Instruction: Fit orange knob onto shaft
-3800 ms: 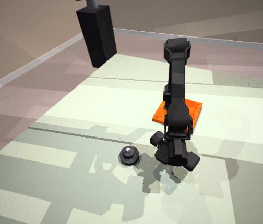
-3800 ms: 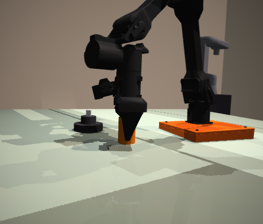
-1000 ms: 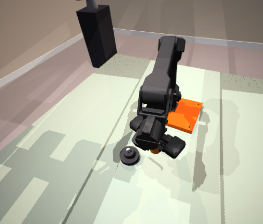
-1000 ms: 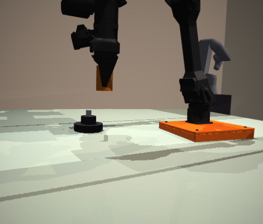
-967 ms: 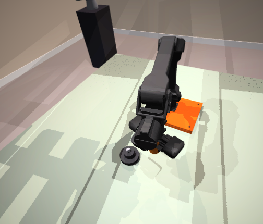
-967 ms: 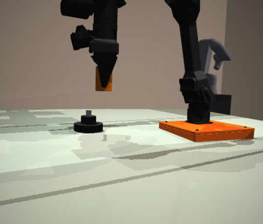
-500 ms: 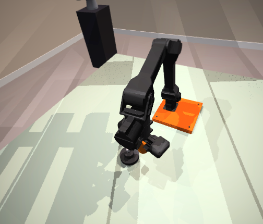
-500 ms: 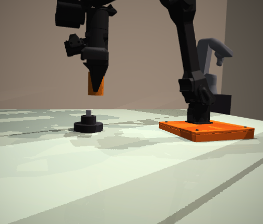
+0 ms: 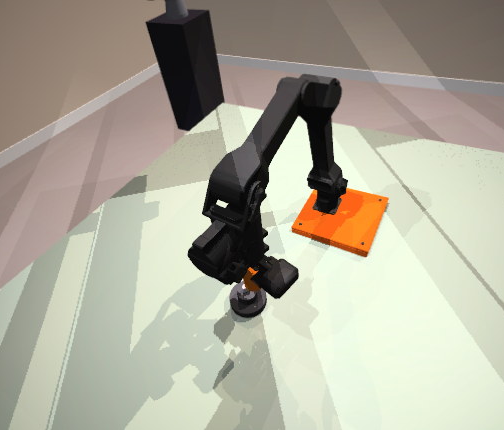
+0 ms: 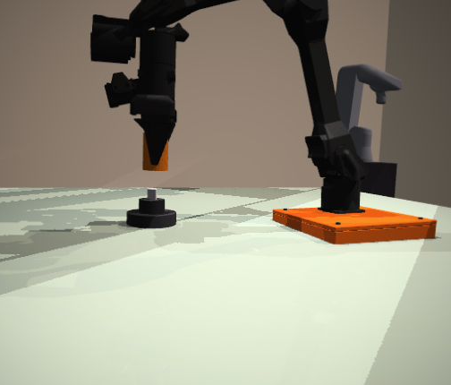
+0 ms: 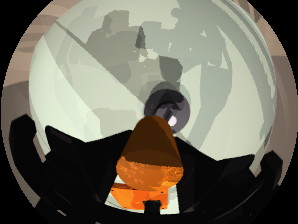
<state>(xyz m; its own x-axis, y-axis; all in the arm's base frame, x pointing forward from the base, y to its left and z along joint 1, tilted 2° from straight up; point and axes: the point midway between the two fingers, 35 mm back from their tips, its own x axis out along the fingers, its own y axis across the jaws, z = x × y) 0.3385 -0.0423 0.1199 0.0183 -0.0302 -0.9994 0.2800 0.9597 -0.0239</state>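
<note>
Now: the round pedestal 70 mm below my gripper tip and 30 mm to the right of it. From my gripper tip the other things lie so: orange knob: 30 mm above.
</note>
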